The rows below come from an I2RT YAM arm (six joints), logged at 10 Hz.
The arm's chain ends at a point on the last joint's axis. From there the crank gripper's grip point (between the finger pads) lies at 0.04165 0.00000 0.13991 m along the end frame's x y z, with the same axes.
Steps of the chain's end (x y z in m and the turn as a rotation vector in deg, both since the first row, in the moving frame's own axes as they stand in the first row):
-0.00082 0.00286 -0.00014 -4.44 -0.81 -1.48
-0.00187 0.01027 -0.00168 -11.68 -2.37 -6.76
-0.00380 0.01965 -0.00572 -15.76 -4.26 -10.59
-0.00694 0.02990 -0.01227 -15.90 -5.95 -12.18
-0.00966 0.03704 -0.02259 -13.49 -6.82 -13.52
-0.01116 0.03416 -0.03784 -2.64 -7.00 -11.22
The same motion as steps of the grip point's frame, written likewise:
-0.00267 0.01266 0.00006 -4.44 -0.81 -1.48
-0.00625 0.03417 -0.00249 -11.68 -2.37 -6.76
-0.01130 0.05122 -0.00726 -15.76 -4.26 -10.59
-0.01822 0.06133 -0.01290 -15.90 -5.95 -12.18
-0.02356 0.06220 -0.02141 -13.49 -6.82 -13.52
-0.02857 0.03425 -0.03380 -2.64 -7.00 -11.22

